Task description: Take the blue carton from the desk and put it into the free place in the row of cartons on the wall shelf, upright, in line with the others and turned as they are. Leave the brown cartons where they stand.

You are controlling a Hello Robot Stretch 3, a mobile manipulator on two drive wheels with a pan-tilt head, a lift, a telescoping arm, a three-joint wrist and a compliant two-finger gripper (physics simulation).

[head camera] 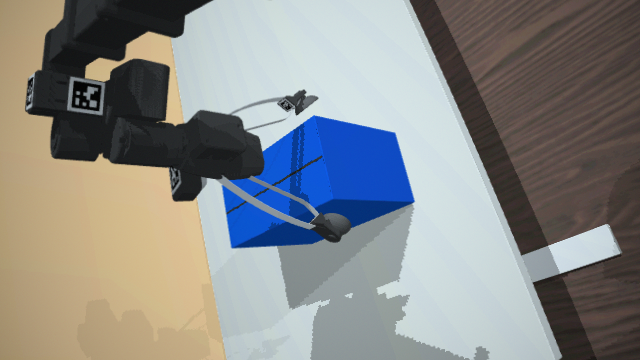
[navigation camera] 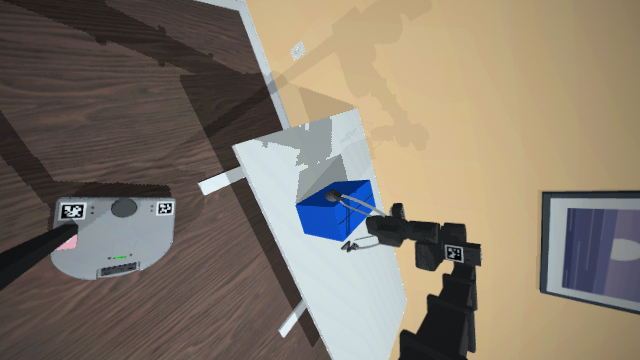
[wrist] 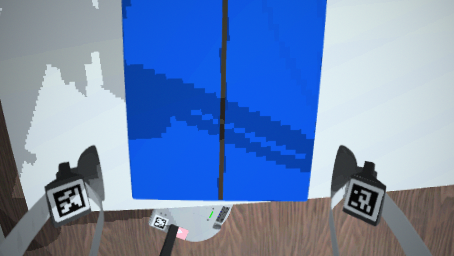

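Pixels of known places: gripper, between the fingertips: (head camera: 329, 163) (navigation camera: 334, 221); robot's base, origin of its link: (navigation camera: 125, 207).
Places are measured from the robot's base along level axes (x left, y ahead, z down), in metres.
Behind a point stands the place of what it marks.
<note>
The blue carton (head camera: 370, 165) @(x -0.456, y -0.025, z -0.808 m) (navigation camera: 325, 220) @(x -0.454, y -0.020, z -0.852 m) (wrist: 175, 50) stands on the white desk (head camera: 360, 60) @(x -0.570, y -0.217, z -0.721 m) (navigation camera: 350, 295) @(x -0.789, y -0.426, z -0.721 m) (wrist: 390, 75), with a dark line along its top. My gripper (head camera: 320, 165) @(x -0.472, y -0.022, z -0.874 m) (navigation camera: 341, 220) @(x -0.472, y -0.022, z -0.874 m) (wrist: 218, 165) @(x -0.472, y -0.022, z -0.874 m) is open, and its fingers are spread wider than the carton. In the wrist view one fingertip is to each side of the carton, near its lower end in the picture, with a gap on both sides. How far down the fingertips reach is hard to tell. The wall shelf and the brown cartons do not show in these views.
The tan wall (head camera: 115, 225) @(x -1.146, y 0.144, z -0.934 m) (navigation camera: 475, 125) @(x -1.028, y 0.368, z -1.221 m) runs along the desk's far side, close to my wrist. A framed picture (navigation camera: 590, 250) @(x -1.281, y -0.158, z -1.544 m) and an outlet (navigation camera: 298, 50) @(x -0.694, y 0.981, z -0.411 m) are on it. My base (navigation camera: 115, 235) @(x 0.019, y -0.102, z -0.160 m) (wrist: 200, 225) stands on the wooden floor. A desk leg (head camera: 585, 250) (navigation camera: 215, 182) sticks out.
</note>
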